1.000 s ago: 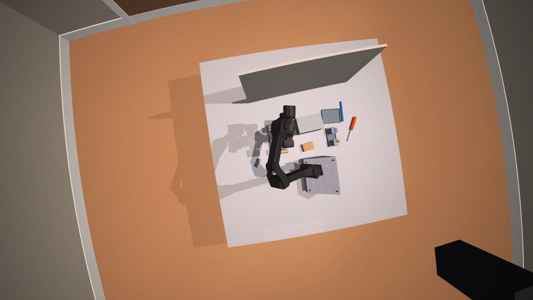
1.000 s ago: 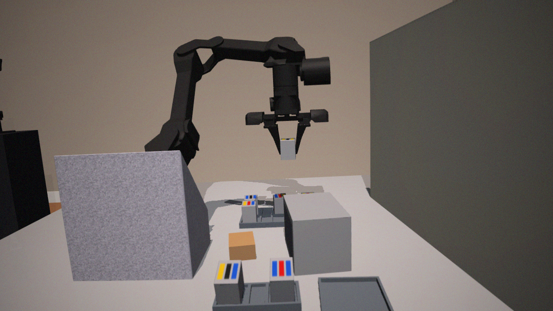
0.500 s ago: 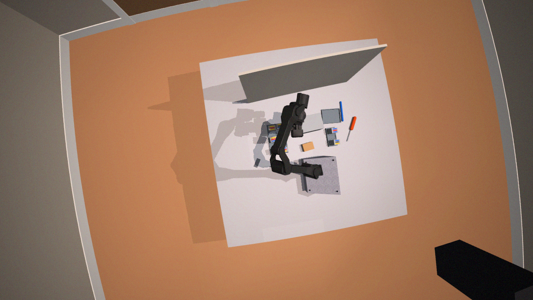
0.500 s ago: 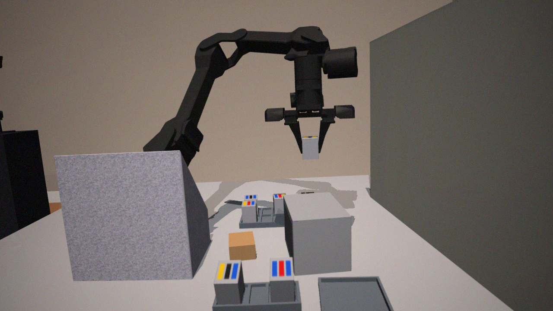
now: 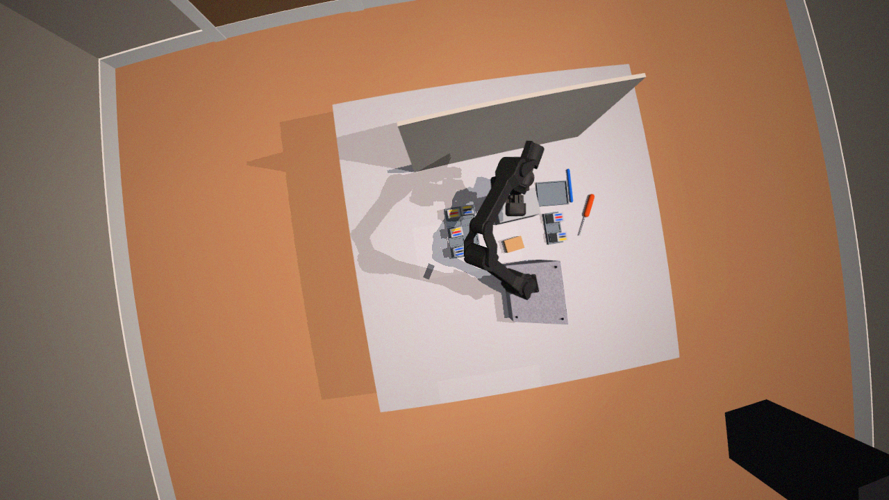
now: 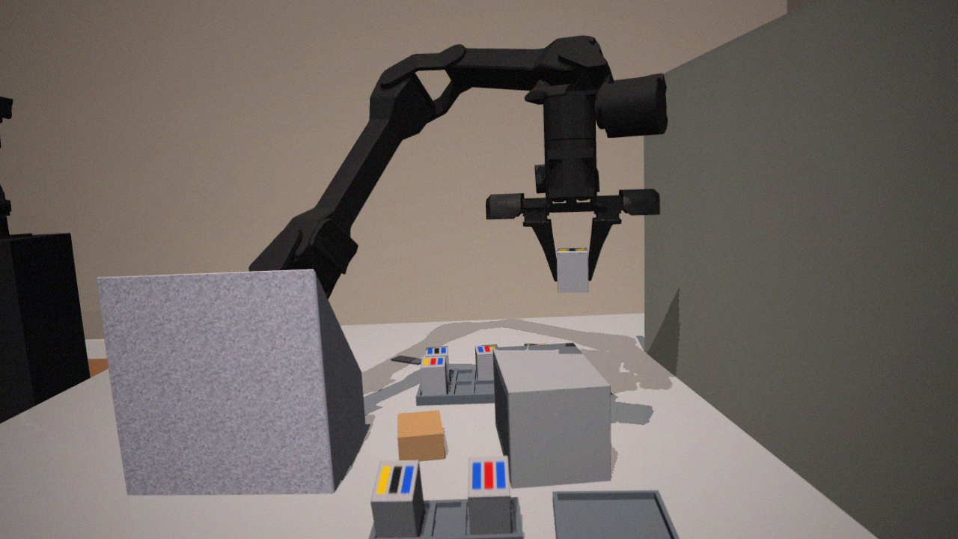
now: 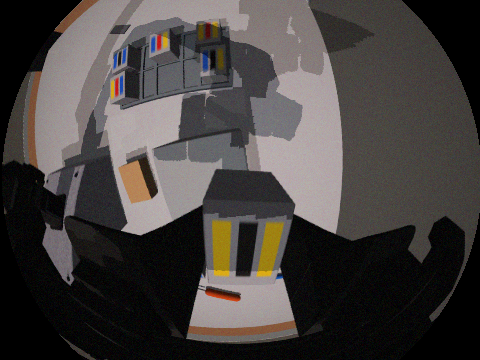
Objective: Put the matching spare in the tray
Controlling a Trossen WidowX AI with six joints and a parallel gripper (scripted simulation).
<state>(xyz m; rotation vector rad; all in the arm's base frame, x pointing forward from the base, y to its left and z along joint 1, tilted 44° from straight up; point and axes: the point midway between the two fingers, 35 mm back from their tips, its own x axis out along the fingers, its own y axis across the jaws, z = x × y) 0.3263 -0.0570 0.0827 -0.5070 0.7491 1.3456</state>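
Right now my gripper tip is 10 mm past the tray, 220 mm to the left of it and 180 mm above it. Round my gripper tip: orange box 180 mm behind, 20 mm to the right, 170 mm below; then mounted unit 40 mm behind, 30 mm to the right, 130 mm below; then dark panel 200 mm ahead, 30 mm to the right, 40 mm above.
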